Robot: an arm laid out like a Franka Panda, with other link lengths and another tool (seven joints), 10 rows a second.
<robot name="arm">
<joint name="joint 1" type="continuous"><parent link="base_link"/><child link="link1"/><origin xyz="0 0 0.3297" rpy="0 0 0"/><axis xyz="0 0 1"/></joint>
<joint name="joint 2" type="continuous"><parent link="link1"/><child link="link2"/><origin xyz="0 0 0" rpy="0 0 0"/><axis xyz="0 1 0"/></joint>
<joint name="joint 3" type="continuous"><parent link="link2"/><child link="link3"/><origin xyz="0 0 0.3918" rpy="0 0 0"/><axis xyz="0 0 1"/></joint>
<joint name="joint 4" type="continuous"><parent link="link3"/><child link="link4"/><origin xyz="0.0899 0 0" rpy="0 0 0"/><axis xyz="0 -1 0"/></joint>
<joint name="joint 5" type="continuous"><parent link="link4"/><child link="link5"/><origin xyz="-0.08 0 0.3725" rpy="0 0 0"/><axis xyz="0 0 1"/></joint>
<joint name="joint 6" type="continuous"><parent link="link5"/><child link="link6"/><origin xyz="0 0 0" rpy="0 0 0"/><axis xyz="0 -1 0"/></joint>
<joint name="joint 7" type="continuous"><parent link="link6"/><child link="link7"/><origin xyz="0.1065 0 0" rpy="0 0 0"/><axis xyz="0 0 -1"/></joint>
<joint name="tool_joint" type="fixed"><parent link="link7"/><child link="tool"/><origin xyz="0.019 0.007 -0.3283" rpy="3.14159 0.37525 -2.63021"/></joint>
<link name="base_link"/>
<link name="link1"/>
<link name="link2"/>
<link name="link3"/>
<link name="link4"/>
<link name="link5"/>
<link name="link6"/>
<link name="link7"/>
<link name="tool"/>
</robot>
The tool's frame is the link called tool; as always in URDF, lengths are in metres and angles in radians. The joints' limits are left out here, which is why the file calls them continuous.
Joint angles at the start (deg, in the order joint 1, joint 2, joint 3, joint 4, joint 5, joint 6, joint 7):
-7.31 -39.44 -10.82 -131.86 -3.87 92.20 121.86
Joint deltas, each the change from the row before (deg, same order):
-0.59 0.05 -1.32 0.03 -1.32 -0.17 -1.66
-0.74 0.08 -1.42 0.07 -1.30 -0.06 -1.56
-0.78 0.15 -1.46 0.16 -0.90 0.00 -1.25
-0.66 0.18 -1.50 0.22 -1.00 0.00 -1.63
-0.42 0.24 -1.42 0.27 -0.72 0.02 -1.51
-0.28 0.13 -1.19 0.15 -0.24 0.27 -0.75
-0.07 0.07 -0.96 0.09 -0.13 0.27 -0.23
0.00 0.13 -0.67 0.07 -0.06 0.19 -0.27
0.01 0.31 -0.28 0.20 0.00 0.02 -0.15
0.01 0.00 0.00 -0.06 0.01 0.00 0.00
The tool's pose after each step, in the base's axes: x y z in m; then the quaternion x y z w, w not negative. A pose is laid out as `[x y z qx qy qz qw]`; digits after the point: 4 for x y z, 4 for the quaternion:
[0.2664 -0.1475 0.4170 0.7965 0.5815 -0.1390 0.0899]
[0.2595 -0.1647 0.4154 0.7970 0.5798 -0.1427 0.0905]
[0.2531 -0.1801 0.4140 0.8001 0.5755 -0.1437 0.0889]
[0.2464 -0.1956 0.4127 0.8008 0.5744 -0.1448 0.0883]
[0.2411 -0.2084 0.4114 0.8010 0.5744 -0.1442 0.0870]
[0.2382 -0.2171 0.4104 0.8041 0.5712 -0.1405 0.0854]
[0.2364 -0.2230 0.4094 0.8078 0.5671 -0.1370 0.0839]
[0.2356 -0.2269 0.4084 0.8096 0.5653 -0.1347 0.0826]
[0.2360 -0.2289 0.4080 0.8101 0.5648 -0.1347 0.0812]
[0.2358 -0.2286 0.4075 0.8100 0.5650 -0.1348 0.0807]

